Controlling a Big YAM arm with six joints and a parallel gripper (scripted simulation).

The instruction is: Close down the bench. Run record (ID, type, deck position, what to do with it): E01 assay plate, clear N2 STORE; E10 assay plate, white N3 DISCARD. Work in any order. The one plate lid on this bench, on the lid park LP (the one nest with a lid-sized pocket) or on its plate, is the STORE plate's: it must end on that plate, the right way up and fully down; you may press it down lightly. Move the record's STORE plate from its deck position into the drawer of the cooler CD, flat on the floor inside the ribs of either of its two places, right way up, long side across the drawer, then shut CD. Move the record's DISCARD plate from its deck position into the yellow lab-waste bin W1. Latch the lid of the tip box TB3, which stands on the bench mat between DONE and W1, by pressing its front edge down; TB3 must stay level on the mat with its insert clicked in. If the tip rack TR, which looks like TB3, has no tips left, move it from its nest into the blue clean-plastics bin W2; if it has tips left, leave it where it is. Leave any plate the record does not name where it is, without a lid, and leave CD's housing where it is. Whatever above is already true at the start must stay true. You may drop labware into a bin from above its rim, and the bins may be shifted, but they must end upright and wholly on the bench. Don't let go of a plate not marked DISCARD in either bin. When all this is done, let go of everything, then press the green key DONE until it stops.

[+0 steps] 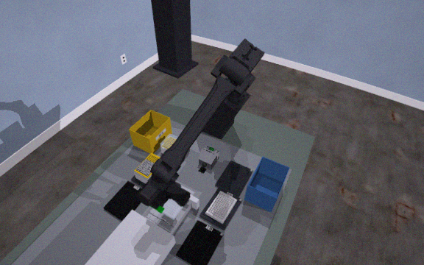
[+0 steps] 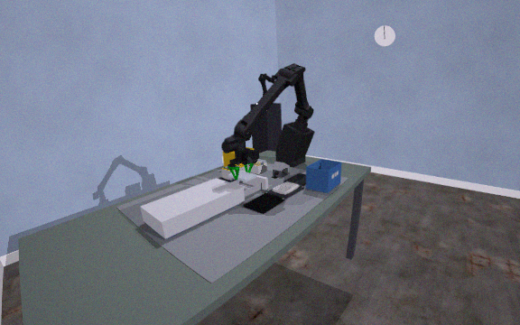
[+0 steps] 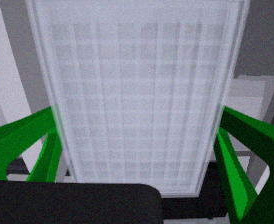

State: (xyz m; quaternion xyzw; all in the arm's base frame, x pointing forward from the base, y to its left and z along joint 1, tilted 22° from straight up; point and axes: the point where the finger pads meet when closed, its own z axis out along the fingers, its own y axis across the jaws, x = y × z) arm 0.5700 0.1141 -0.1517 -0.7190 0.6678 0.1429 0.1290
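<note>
The cooler drawer lies 6 cm below my hand and 3 cm ahead of it. From my hand the other things lie so: white cooler CD (17 cm ahead, 6 cm below, 1 cm to the left); plate lid (right at my hand); clear plate (right at my hand).
</note>
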